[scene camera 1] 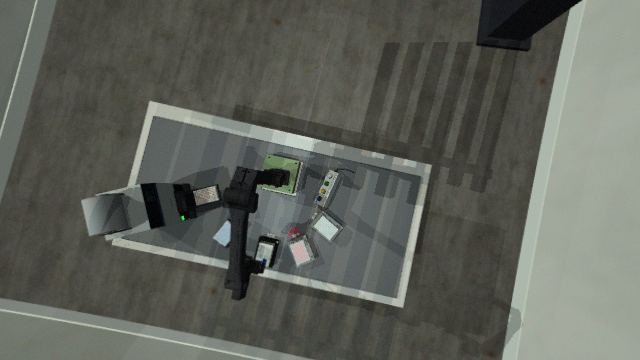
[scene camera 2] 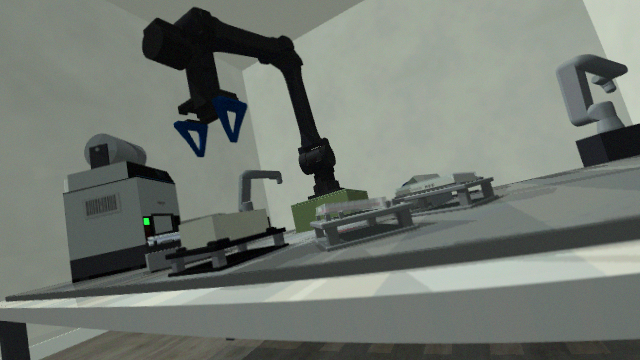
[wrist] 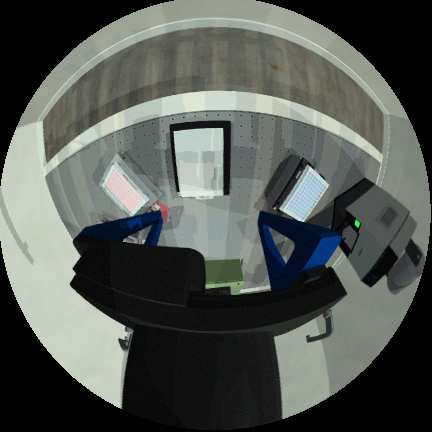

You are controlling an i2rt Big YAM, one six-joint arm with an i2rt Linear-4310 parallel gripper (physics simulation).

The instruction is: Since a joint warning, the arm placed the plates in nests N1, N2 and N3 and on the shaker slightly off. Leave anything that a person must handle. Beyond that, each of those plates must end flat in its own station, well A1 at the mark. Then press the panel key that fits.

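My gripper is open and empty, high above the bench near the black nest. A tall pale plate sits in that nest; black rim shows on three sides in the wrist view. A pink plate sits on a grey nest, with a red patch at its corner. A white plate sits on another grey nest. A light-blue plate lies on the black shaker. A1 marks are too small to read.
The key panel has white, green, yellow and blue keys. A grey machine shows a green light; a plate lies at its front. The green arm base stands at the back.
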